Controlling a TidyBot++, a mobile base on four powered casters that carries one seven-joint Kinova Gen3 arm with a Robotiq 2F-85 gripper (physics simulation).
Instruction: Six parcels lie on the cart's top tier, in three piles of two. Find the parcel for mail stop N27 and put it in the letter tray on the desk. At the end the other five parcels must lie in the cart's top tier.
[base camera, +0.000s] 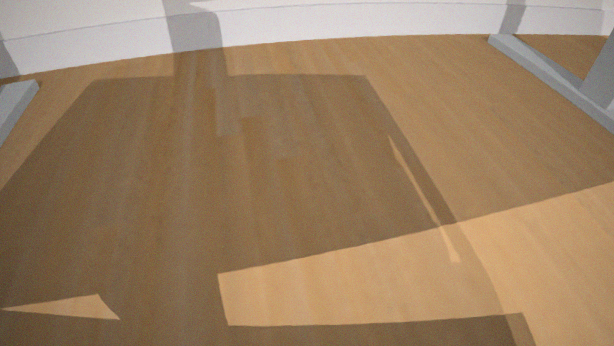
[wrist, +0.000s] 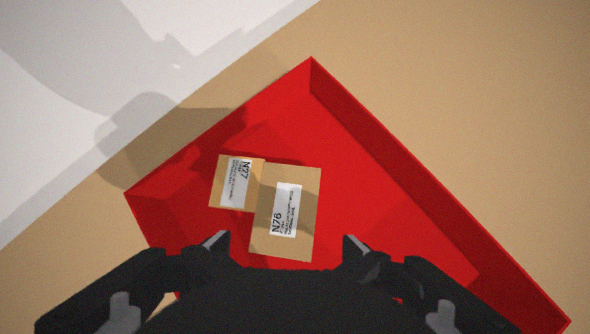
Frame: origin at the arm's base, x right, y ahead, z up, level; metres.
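Seen in the pictures: gripper, fingertip midpoint: (wrist: 286, 245).
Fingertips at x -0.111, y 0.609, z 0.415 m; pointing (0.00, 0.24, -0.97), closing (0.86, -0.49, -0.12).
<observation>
Pixels of each thing's top centre, then the offset from my fingertips to it. Level surfaces: height alone.
- parcel marked N27, top centre: (wrist: 236, 182) dz -0.038, dx -0.025, dy +0.077 m
- red letter tray, top centre: (wrist: 321, 254) dz -0.028, dx +0.019, dy -0.022 m
- tan desk, surface height: dz -0.091 m
- larger tan parcel marked N76, top centre: (wrist: 286, 208) dz -0.038, dx +0.009, dy +0.029 m
- wooden floor, surface height: dz -0.811 m
The parcel marked N27 (wrist: 236, 182), small and tan with its label up, lies in the red letter tray (wrist: 390, 156) on the tan desk (wrist: 475, 100). A larger tan parcel marked N76 (wrist: 295, 175) lies label up right beside it in the same tray, and the two seem to touch. My gripper (wrist: 286, 245) is open and empty, its fingers spread wide above the tray. The N76 parcel shows between the fingertips in the wrist view, below them. The near part of the tray is hidden by the gripper. The cart does not show in either view.
A white wall surface (wrist: 45, 130) lies past the desk's edge at the upper left of the wrist view. In the base camera view, grey leg feet stand at the left (base camera: 15, 107) and right (base camera: 550, 75) on the wooden floor (base camera: 310, 200), before a white baseboard (base camera: 325, 22).
</observation>
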